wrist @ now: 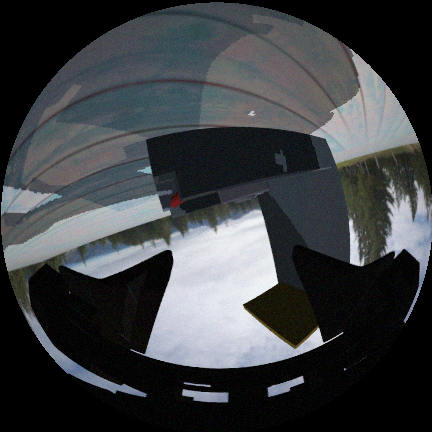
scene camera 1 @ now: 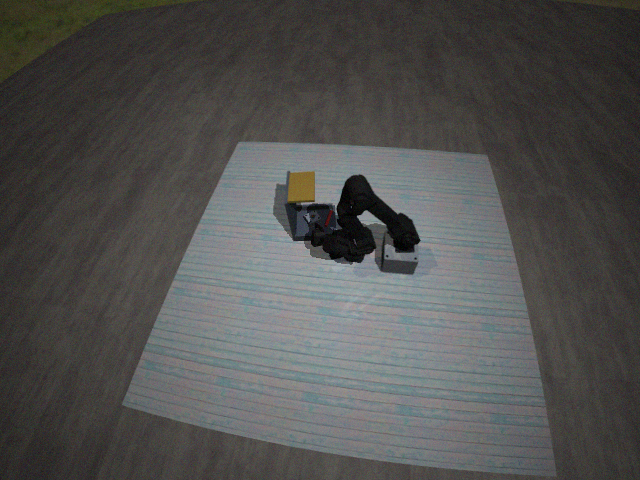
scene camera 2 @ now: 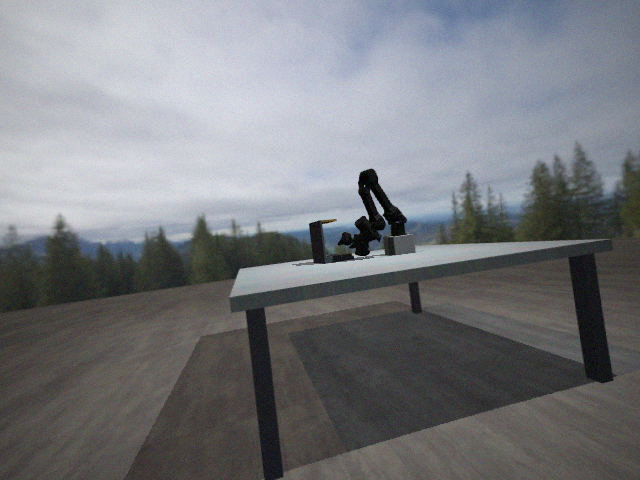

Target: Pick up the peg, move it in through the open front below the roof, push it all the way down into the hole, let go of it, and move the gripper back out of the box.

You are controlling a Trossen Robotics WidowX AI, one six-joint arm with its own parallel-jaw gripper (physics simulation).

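Where they show: gripper, between the fingertips: (wrist: 234, 255) (scene camera 1: 326, 221) (scene camera 2: 343, 246); arm's base, origin of its link: (scene camera 1: 404, 244) (scene camera 2: 398, 235).
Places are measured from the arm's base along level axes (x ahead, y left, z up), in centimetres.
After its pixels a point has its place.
Note:
The red peg (scene camera 1: 328, 218) @(z -7.7, x 26.8, y -17.9 cm) (wrist: 175, 201) @(z -8.0, x 25.8, y -20.1 cm) seems to lie tilted across the box's dark base (scene camera 1: 302, 231) @(z -9.1, x 37.2, y -12.5 cm) (wrist: 220, 150) @(z -8.4, x 27.0, y -8.9 cm), near its open front edge. In the wrist view its red end shows at the base's left end. It is apart from the fingers. The yellow roof (scene camera 1: 300, 187) @(z 12.6, x 35.7, y -15.7 cm) (scene camera 2: 328, 221) @(z 11.6, x 35.3, y -9.8 cm) (wrist: 280, 312) @(z 11.6, x 33.8, y -16.4 cm) stands on the dark wall (scene camera 2: 317, 242) @(z 1.4, x 40.8, y -15.2 cm) (wrist: 312, 215) @(z -1.5, x 39.7, y -13.3 cm). A light patch with a dark spot on the base may be the hole; its inside does not show. My gripper (scene camera 1: 316, 237) (scene camera 2: 341, 239) @(z -2.3, x 27.3, y -12.0 cm) (wrist: 234, 255) @(z -2.3, x 27.3, y -12.0 cm) is wide open and empty, raised at the box's open side.
The arm's grey mount (scene camera 1: 399, 263) @(z -2.5, x 1.9, y 6.2 cm) (scene camera 2: 399, 244) @(z -4.7, x 4.5, y 5.9 cm) stands right of the box. The arm (scene camera 1: 382, 209) @(z 24.8, x 10.6, y 5.1 cm) (scene camera 2: 373, 198) @(z 19.2, x 17.3, y 6.5 cm) arches between them. The wall closes the box's far left side and bears the roof above the base. All stand on the pale striped table top (scene camera 1: 330, 351) @(z -9.9, x 25.3, y 34.0 cm) (scene camera 2: 454, 253) @(z -9.8, x 2.0, y 38.9 cm).

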